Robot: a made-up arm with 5 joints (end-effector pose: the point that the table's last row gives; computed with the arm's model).
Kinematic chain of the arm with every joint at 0, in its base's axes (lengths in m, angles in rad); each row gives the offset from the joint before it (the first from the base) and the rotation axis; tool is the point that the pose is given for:
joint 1: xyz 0 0 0.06 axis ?
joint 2: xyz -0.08 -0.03 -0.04 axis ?
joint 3: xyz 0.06 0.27 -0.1 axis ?
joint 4: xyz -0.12 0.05 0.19 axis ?
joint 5: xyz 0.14 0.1 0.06 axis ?
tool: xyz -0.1 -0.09 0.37
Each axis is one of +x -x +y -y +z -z.
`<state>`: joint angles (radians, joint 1 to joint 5).
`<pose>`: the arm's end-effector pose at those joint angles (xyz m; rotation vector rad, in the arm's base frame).
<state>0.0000 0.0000 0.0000 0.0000 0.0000</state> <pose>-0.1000 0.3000 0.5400 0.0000 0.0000 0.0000</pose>
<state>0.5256 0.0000 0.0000 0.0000 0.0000</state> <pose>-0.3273 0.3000 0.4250 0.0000 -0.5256 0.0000</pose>
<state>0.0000 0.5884 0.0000 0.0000 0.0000</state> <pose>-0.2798 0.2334 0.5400 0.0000 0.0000 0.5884</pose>
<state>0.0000 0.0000 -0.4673 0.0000 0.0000</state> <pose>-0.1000 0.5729 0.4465 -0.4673 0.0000 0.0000</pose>
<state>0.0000 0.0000 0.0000 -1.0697 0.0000</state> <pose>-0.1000 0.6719 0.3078 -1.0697 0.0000 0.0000</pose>
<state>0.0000 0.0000 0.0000 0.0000 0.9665</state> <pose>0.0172 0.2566 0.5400 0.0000 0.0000 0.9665</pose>
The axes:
joint 1: -y
joint 2: +z
joint 3: +x
joint 4: +x
joint 5: +z

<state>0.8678 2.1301 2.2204 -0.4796 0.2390</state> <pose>0.3576 0.1505 0.0197 0.3781 1.1228 1.7799</pose>
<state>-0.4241 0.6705 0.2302 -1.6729 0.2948</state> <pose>-0.4098 0.5249 0.3837 -1.2611 0.0437 1.0731</pose>
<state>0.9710 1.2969 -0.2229 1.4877 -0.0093</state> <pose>-0.1672 -0.0625 0.1242 0.4154 0.0365 1.4209</pose>
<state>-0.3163 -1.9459 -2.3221 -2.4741 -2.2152</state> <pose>-0.1415 -0.0809 0.0673 -1.4404 -0.0851 1.8998</pose>
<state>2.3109 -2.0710 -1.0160 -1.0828 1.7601</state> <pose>-0.1379 -0.5875 0.6784 0.3847 -0.2464 0.4829</pose>
